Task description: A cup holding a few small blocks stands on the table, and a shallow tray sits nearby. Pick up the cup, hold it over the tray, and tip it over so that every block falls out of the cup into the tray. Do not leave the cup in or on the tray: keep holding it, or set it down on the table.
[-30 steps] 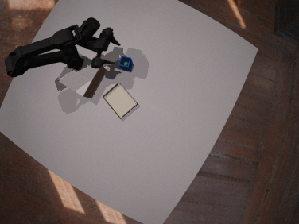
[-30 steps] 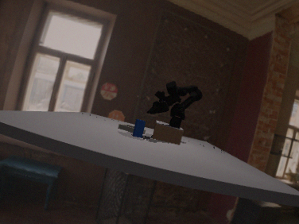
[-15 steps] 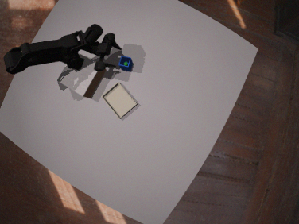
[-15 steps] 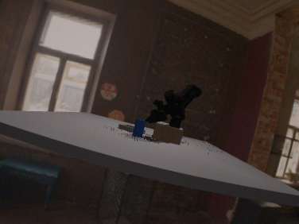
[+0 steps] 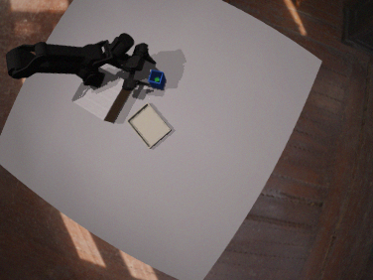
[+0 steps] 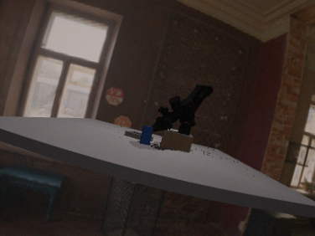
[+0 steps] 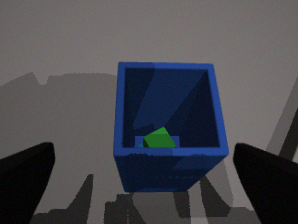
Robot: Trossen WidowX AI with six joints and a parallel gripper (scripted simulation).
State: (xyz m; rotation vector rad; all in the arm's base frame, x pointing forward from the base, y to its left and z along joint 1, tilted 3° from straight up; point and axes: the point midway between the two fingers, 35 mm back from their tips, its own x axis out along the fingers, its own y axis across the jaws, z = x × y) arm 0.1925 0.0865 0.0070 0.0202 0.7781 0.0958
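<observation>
The green block is 2 cm ahead of my gripper tip, 1 cm to the right of it and 4 cm below it. Also, from my gripper tip: blue cup (2 cm ahead, 1 cm to the right, 6 cm below).
</observation>
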